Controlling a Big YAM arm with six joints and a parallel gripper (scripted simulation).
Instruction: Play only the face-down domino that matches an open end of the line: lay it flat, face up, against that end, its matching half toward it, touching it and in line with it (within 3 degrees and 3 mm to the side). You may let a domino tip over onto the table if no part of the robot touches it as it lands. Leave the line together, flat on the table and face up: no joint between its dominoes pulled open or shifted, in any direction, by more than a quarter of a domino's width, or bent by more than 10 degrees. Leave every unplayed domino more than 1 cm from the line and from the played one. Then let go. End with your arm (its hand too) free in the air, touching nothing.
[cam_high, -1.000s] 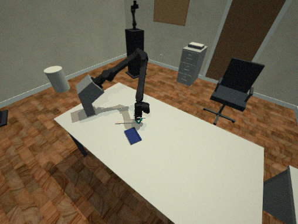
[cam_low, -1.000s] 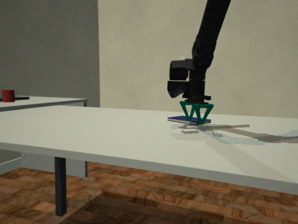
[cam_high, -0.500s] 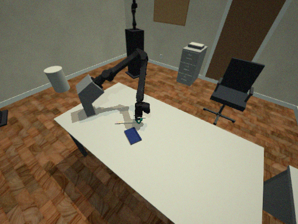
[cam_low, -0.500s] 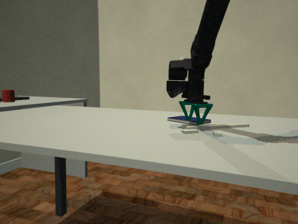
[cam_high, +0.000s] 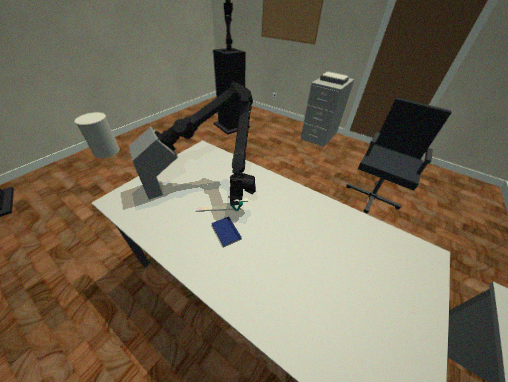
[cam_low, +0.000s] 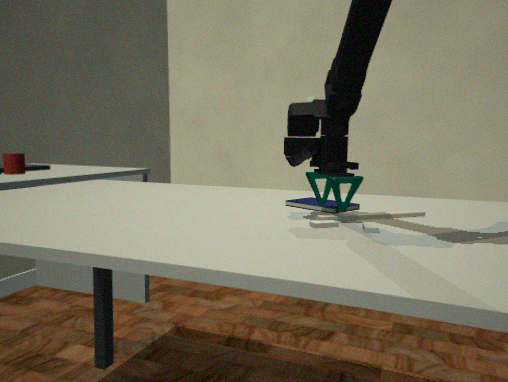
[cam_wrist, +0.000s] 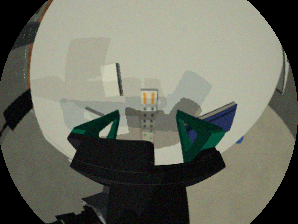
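The white domino lies 30 mm below my hand. From my hand the other things lie so: book: 140 mm to the right, 110 mm ahead, 30 mm below.
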